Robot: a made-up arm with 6 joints. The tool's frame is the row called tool. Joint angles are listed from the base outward. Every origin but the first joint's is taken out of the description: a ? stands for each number. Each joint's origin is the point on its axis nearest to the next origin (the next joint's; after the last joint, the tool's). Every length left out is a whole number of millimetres.
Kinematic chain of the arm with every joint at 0, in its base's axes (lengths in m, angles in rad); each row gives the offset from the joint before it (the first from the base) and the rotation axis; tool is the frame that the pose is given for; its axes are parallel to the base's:
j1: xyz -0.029 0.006 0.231 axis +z
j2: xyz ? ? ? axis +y
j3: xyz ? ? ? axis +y
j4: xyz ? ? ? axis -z
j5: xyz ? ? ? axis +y
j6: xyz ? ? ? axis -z
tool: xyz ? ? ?
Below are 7 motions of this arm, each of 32 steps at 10 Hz.
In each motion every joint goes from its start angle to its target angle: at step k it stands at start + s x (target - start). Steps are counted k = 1, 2, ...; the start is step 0. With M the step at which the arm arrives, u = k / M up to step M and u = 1 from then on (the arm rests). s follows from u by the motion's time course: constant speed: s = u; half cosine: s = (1 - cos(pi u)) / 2; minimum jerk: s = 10 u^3 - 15 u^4 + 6 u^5.
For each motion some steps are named. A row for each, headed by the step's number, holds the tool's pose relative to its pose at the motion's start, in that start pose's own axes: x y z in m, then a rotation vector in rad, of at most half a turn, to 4 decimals.
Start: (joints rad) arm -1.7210 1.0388 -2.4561 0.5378 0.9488 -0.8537
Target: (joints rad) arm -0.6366 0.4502 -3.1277 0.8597 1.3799 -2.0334
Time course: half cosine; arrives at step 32
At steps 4, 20, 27, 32:
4: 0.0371 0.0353 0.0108 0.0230 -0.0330 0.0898
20: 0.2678 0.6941 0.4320 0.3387 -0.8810 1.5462
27: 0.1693 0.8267 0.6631 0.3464 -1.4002 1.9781
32: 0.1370 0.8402 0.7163 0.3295 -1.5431 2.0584

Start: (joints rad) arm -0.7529 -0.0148 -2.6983 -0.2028 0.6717 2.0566
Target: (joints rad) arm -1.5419 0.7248 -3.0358 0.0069 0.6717 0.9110
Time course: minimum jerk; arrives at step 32
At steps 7, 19, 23, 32:
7: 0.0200 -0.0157 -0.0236 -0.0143 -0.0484 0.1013
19: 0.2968 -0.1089 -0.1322 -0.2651 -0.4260 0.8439
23: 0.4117 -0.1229 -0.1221 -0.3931 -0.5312 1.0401
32: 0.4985 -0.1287 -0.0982 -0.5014 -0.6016 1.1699

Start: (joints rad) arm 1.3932 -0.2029 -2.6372 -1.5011 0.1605 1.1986
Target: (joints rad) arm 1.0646 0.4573 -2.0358 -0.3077 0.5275 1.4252
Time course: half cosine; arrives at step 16
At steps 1, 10, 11, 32:
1: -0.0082 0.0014 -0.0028 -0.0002 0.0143 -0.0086
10: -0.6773 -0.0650 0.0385 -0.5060 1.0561 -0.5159
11: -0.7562 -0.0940 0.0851 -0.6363 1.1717 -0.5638
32: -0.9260 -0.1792 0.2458 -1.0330 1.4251 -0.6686

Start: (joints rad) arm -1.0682 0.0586 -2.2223 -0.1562 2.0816 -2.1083
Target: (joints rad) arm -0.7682 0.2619 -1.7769 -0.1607 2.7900 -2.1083
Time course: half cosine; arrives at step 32
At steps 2, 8, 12, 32:
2: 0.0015 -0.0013 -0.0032 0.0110 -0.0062 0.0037
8: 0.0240 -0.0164 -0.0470 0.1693 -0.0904 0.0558
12: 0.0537 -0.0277 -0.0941 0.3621 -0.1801 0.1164
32: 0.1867 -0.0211 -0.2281 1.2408 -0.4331 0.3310

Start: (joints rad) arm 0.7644 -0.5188 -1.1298 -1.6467 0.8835 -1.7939
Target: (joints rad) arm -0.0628 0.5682 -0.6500 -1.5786 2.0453 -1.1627
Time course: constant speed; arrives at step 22
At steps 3, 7, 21, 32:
3: 0.1305 -0.0020 -0.0811 0.2264 -0.1801 0.0891
7: 0.3132 0.0450 -0.1477 0.5454 -0.3765 0.2284
21: 0.7604 0.3578 0.0378 1.4239 -0.6921 1.0438
32: 0.7733 0.3738 0.0670 1.4488 -0.6974 1.1220

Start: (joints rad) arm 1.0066 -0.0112 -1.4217 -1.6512 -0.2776 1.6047
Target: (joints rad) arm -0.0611 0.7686 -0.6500 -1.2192 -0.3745 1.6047
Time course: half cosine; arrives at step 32
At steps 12, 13, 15, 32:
12: -0.2699 -0.2328 -0.0269 -0.2871 0.3768 -0.3797
13: -0.3120 -0.2619 -0.0160 -0.3317 0.4241 -0.4473
15: -0.3990 -0.3138 0.0168 -0.4243 0.5146 -0.5960
32: -0.8008 -0.3245 0.3160 -0.8969 0.8234 -1.6109

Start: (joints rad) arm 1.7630 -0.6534 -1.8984 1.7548 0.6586 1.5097
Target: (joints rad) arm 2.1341 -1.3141 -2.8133 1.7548 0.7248 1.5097
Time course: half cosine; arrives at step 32
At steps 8, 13, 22, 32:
8: -0.1550 -0.0462 0.0186 -0.0637 0.2092 0.0987
13: -0.3590 -0.1193 0.1097 -0.1340 0.5125 0.2369
22: -0.6274 -0.2638 0.4865 -0.1913 1.1369 0.5193
32: -0.6542 -0.3286 0.7418 -0.1675 1.4620 0.6749

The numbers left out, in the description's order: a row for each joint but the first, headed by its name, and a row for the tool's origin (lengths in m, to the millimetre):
j2: -0.003 -0.007 0
j3: 0.087 0 0.294
j4: 0.085 0 -0.422
j5: 0.015 -0.03 0
j6: 0.105 0 -0.156
tool: 0.023 0.002 0

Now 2 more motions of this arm.
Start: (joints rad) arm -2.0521 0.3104 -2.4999 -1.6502 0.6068 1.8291
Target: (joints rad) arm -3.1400 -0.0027 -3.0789 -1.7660 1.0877 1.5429
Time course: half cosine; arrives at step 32
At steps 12, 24, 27, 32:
12: 0.2377 -0.1439 -0.0200 -0.3311 -0.4426 0.1373
24: 0.5522 -0.1877 0.2346 -0.8151 -1.2445 0.3526
27: 0.5726 -0.1662 0.2915 -0.8725 -1.3767 0.3788
32: 0.5803 -0.1480 0.3300 -0.9069 -1.4666 0.3946

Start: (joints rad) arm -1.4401 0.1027 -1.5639 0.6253 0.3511 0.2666
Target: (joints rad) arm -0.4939 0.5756 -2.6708 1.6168 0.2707 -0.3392
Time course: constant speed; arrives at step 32
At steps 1, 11, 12, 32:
1: -0.0086 0.0206 -0.0049 0.0417 0.0101 0.0047
11: -0.1217 0.2171 -0.0193 0.4579 0.1307 0.0142
12: -0.1352 0.2353 -0.0171 0.4990 0.1447 0.0111
32: -0.4330 0.5055 0.1650 1.2548 0.5016 -0.2149

